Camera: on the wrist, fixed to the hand. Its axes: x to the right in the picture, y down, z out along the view.
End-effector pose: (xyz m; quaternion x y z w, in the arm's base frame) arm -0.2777 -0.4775 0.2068 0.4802 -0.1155 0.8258 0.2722
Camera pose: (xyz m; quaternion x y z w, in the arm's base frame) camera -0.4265 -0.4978 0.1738 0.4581 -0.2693 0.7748 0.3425
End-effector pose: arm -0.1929 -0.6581 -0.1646 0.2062 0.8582 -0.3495 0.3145
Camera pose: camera -0.1993 -0.5045 -0.1614 0.1385 0.8914 -0.2026 0.3810
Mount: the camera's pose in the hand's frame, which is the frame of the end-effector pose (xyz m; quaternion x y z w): 0.0230 0.0978 -0.1164 -0.1727 -0.0400 0.0045 0.9841
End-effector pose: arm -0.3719 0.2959 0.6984 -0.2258 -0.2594 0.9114 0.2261
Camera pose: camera -0.3575 0.2766 0.5465 -0.2260 -0.4207 0.8622 0.1690
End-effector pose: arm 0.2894 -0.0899 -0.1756 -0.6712 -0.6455 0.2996 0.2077
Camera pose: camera 0.4397 -0.0624 -0.1583 -0.6873 -0.6923 0.2111 0.0613
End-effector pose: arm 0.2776 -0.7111 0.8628 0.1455 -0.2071 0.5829 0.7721
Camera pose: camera 0.2066 -0.6103 0.7709 0.0322 -0.3360 0.5356 0.7741
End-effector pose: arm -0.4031 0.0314 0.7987 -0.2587 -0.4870 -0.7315 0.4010
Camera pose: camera -0.3322 -0.1033 0.8202 -0.3553 -0.3678 -0.7919 0.3338
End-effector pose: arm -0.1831 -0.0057 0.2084 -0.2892 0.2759 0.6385 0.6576
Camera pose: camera -0.2794 -0.0737 0.1096 -0.3714 0.1363 0.6906 0.6054
